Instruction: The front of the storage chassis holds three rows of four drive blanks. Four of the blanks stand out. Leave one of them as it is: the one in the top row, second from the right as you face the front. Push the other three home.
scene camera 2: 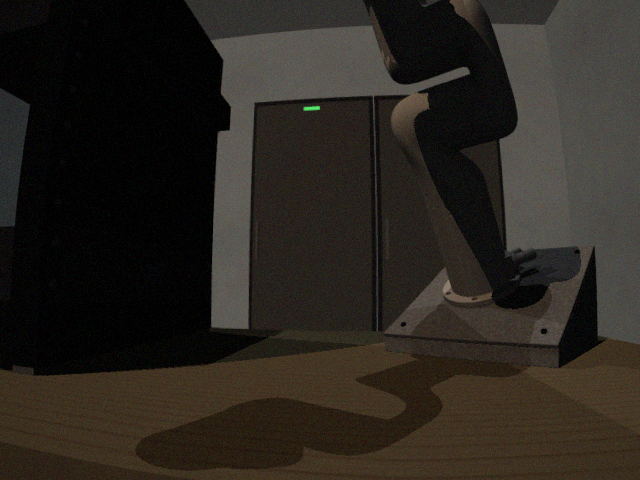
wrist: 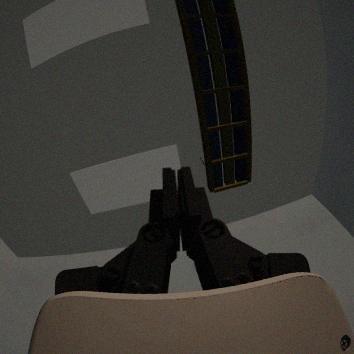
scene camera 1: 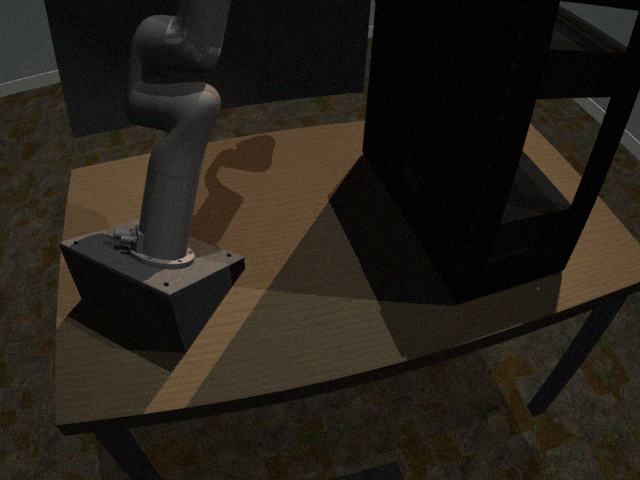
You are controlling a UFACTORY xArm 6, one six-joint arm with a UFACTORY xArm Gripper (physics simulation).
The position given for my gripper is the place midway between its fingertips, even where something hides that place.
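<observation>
Black rack (scene camera 2: 114, 222), (scene camera 1: 450, 99), out of frame in the wrist view. My gripper (wrist: 175, 186).
</observation>
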